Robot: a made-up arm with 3 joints. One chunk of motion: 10 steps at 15 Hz.
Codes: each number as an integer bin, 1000 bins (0 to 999) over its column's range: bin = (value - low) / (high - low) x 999, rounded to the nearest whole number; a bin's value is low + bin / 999 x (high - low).
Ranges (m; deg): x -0.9..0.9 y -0.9..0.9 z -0.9..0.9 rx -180..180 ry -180..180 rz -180..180
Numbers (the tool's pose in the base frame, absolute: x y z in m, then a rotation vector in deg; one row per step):
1: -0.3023 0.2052 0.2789 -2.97 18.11 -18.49
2: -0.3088 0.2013 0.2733 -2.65 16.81 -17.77
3: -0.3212 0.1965 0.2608 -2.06 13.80 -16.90
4: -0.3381 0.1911 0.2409 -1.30 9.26 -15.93
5: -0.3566 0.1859 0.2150 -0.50 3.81 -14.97
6: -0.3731 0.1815 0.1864 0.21 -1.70 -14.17
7: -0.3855 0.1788 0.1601 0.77 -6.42 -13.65
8: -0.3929 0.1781 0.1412 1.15 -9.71 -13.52
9: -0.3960 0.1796 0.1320 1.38 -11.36 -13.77
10: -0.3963 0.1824 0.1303 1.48 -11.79 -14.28
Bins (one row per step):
1: 332 613 654 491 550 448
2: 328 611 651 492 546 450
3: 321 609 644 494 538 453
4: 312 606 633 496 525 455
5: 302 603 619 498 510 458
6: 292 600 603 500 495 460
7: 286 599 588 502 482 462
8: 281 598 578 503 473 462
9: 280 599 573 503 468 461
10: 280 601 572 504 467 460

